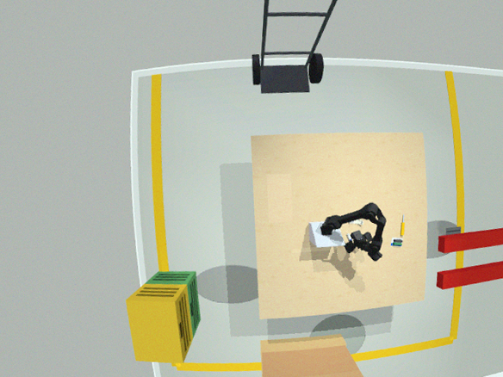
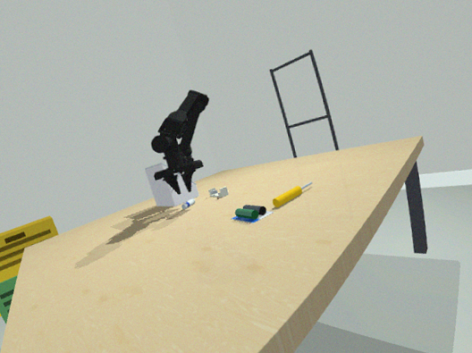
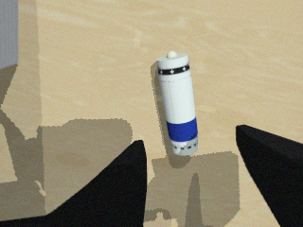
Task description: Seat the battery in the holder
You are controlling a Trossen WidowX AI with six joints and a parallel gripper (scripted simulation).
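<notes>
My gripper tip is now 40 mm above the battery. Round my gripper tip: yellow-handled screwdriver: 420 mm ahead, 90 mm to the left, 40 mm below.
</notes>
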